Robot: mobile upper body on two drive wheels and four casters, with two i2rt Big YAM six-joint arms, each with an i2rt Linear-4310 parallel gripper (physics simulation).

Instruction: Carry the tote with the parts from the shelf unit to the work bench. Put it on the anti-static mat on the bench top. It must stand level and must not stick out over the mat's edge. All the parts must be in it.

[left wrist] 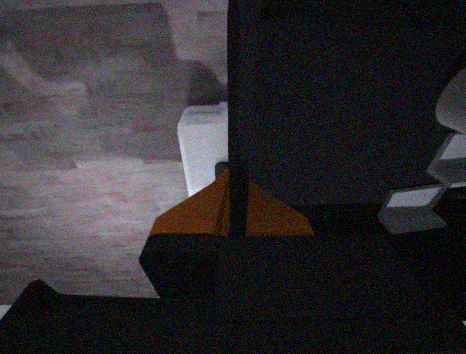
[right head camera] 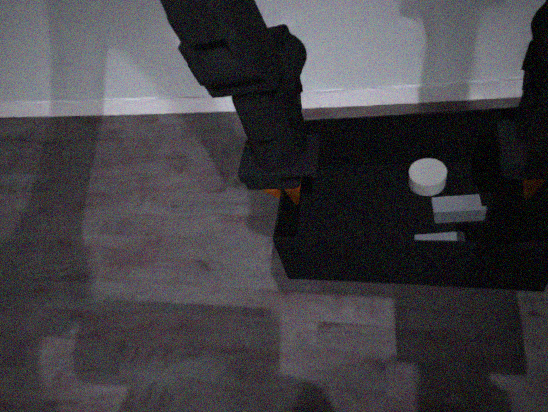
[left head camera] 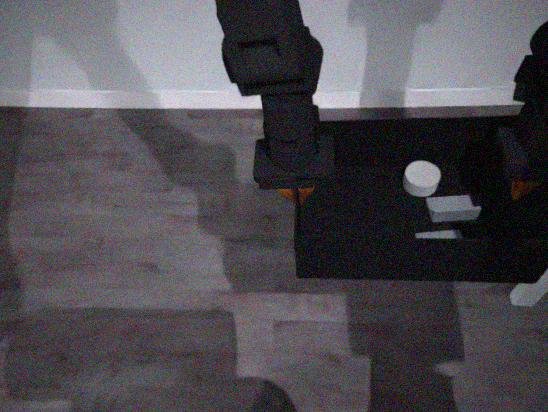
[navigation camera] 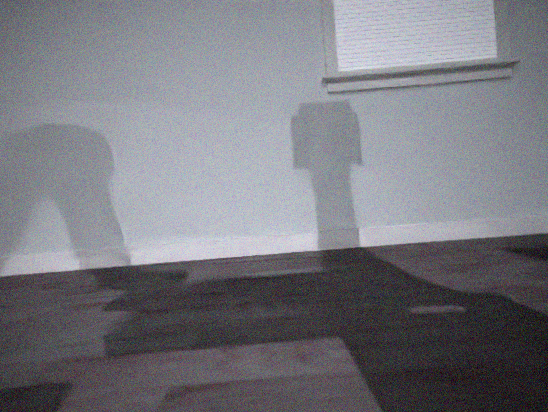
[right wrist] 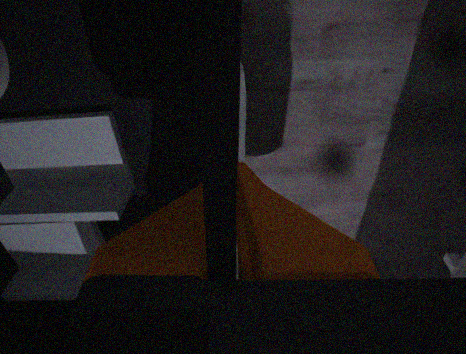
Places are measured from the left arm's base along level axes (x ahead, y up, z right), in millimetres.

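Pixels of known places: left gripper, fingertip midpoint: (right head camera: 295, 201) (left head camera: 299, 201); right gripper, fingertip midpoint: (right head camera: 528, 195) (left head camera: 515, 196).
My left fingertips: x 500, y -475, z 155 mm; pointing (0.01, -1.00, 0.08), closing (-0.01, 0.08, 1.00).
Behind a point stands the place of what it marks.
The black tote (left head camera: 387, 196) @[x 528, y -495, z 286 mm] hangs above a wooden floor, at the right of both head views (right head camera: 383, 196) @[x 527, y -496, z 276 mm]. Inside it lie a white cylinder (left head camera: 421, 177) @[x 544, y -469, z 332 mm], a grey block (left head camera: 452, 208) @[x 487, y -467, z 365 mm] and a thin flat grey piece (left head camera: 437, 235) @[x 456, y -488, z 345 mm]. My left gripper (left head camera: 295, 194) @[x 500, y -475, z 155 mm] is shut on the tote's left wall; in the left wrist view the dark wall (left wrist: 236, 105) stands between the orange fingers (left wrist: 236, 207) @[x 500, y -475, z 155 mm]. In the right wrist view my right gripper (right wrist: 232, 176) @[x 509, y -466, z 451 mm] is shut on the opposite wall, with the grey parts (right wrist: 87, 165) @[x 501, y -487, z 384 mm] inside at the left. No bench, mat or shelf unit is in view.
A pale wall with a white skirting board (left head camera: 170, 99) @[x 1722, y -1357, z -435 mm] stands just ahead, beyond the wooden floor (left head camera: 170, 245) @[x 986, y -1410, z -319 mm]. The navigation view shows the same wall and a window with blinds (navigation camera: 407, 37) @[x 1750, y -419, z 921 mm] at the upper right. A white part of my own body (left wrist: 203, 147) @[x 188, y -1150, z 74 mm] shows below the tote.
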